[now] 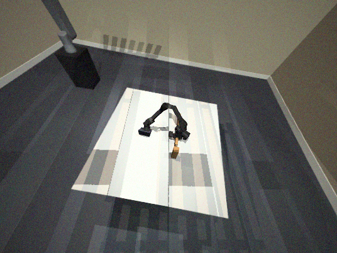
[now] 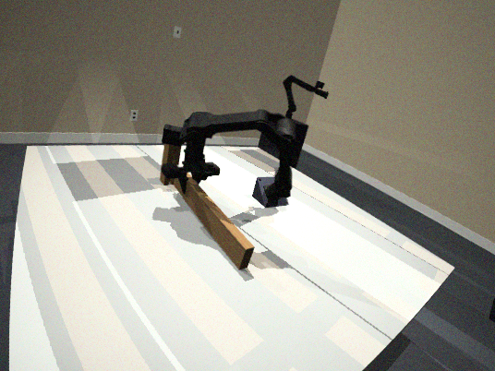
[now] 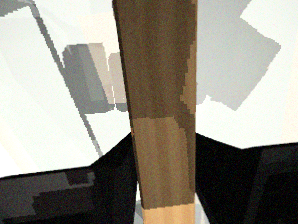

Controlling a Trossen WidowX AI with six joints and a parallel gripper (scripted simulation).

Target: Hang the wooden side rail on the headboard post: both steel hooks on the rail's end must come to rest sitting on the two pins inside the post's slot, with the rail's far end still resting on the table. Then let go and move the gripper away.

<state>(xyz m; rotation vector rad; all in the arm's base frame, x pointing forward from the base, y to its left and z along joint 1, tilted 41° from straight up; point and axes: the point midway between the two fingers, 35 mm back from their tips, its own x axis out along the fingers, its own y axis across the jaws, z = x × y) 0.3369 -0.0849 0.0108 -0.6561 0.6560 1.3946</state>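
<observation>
The headboard post lies 1 cm behind my gripper tip, 17 cm to the right of it and 4 cm above it.
</observation>
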